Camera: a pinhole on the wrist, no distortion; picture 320 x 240 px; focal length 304.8 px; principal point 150.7 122.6 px. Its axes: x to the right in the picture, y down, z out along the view. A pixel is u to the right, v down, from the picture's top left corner.
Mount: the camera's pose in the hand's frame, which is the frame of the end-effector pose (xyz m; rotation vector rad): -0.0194 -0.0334 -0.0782 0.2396 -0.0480 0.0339
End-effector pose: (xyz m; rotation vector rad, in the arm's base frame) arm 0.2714 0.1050 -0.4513 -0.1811 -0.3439 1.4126
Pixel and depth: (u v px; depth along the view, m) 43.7 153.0 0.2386
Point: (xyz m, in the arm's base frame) 0.2700 -0.0306 -0.2983
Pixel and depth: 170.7 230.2 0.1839
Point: 0.2426 0.0760 -0.3402
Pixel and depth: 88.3 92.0 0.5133
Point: 0.3119 -0.1017 -0.0249
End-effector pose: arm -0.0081 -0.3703 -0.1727 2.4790 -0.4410 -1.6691
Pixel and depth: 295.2 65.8 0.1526
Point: -0.0368 -0.2900 -0.2651
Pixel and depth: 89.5 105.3 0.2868
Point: -0.1966 -0.2181 -0.1993
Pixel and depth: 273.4 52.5 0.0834
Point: 0.0081 -0.3063 -0.2010
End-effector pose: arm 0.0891 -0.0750 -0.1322 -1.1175 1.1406 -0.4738
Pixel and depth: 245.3 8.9 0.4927
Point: 0.5323 -0.1390 0.0955
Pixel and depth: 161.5 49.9 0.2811
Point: 0.2774 -0.0477 0.0212
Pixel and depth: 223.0 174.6 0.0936
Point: 0.1126 -0.0821 -0.0965
